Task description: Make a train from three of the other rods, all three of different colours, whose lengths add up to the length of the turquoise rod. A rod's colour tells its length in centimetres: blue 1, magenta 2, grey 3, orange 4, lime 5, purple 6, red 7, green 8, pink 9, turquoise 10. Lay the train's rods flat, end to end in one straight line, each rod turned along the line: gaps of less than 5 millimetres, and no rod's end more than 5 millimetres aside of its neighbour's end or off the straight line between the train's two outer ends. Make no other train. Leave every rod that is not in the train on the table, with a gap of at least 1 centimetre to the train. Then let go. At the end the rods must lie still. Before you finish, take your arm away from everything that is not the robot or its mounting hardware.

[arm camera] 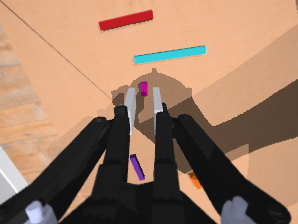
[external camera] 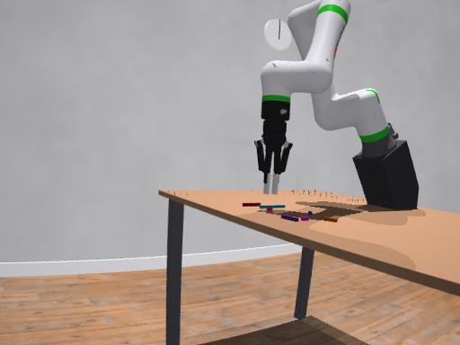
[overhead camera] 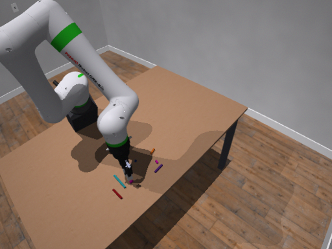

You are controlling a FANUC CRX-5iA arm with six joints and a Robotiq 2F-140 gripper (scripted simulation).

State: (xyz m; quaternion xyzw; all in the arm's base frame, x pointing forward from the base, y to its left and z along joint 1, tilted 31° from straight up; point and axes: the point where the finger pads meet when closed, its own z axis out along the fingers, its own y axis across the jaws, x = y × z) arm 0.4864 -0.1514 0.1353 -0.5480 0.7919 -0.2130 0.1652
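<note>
My hand is 50 mm past the blue rod, 120 mm to the right of it and 80 mm above it. The rest, counted from my hand: purple rod: 80 mm ahead, 140 mm to the left, 80 mm below; red rod: 20 mm behind, 90 mm to the right, 80 mm below; turquoise rod: 50 mm behind, 30 mm to the right, 80 mm below.
</note>
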